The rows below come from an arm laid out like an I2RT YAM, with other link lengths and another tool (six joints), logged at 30 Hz.
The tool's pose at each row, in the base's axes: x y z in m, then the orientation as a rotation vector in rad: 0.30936 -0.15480 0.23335 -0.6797 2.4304 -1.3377; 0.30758 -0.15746 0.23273 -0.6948 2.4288 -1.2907; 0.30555 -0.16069 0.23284 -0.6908 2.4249 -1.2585; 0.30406 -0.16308 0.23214 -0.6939 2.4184 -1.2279; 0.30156 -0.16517 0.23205 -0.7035 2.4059 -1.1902; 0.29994 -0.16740 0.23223 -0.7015 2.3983 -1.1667; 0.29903 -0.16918 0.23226 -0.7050 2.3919 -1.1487; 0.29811 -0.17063 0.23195 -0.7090 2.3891 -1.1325; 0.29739 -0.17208 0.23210 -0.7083 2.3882 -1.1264; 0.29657 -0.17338 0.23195 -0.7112 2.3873 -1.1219; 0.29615 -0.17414 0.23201 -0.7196 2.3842 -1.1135; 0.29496 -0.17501 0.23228 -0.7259 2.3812 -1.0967; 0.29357 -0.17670 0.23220 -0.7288 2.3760 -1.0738; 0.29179 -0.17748 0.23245 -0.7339 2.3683 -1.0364; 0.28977 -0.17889 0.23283 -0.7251 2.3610 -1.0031; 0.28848 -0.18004 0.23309 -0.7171 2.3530 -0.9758
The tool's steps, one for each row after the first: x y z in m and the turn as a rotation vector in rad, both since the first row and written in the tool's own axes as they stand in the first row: 0.00293 -0.00022 0.00141 -0.0244 -0.0276 0.0037; 0.00636 -0.00126 0.00273 -0.0379 -0.0465 0.0166; 0.00890 -0.00137 0.00413 -0.0505 -0.0674 0.0245; 0.01213 -0.00159 0.00452 -0.0650 -0.0972 0.0309; 0.01468 -0.00234 0.00528 -0.0731 -0.1145 0.0403; 0.01639 -0.00294 0.00611 -0.0799 -0.1289 0.0441; 0.01794 -0.00310 0.00689 -0.0877 -0.1395 0.0463; 0.01932 -0.00370 0.00752 -0.0904 -0.1431 0.0487; 0.02070 -0.00396 0.00815 -0.0927 -0.1464 0.0480; 0.02146 -0.00424 0.00847 -0.0970 -0.1540 0.0449; 0.02293 -0.00456 0.00840 -0.1054 -0.1653 0.0455; 0.02500 -0.00490 0.00901 -0.1156 -0.1808 0.0506; 0.02692 -0.00500 0.00862 -0.1331 -0.2054 0.0584; 0.02937 -0.00543 0.00850 -0.1466 -0.2258 0.0750; 0.03107 -0.00584 0.00860 -0.1569 -0.2439 0.0895
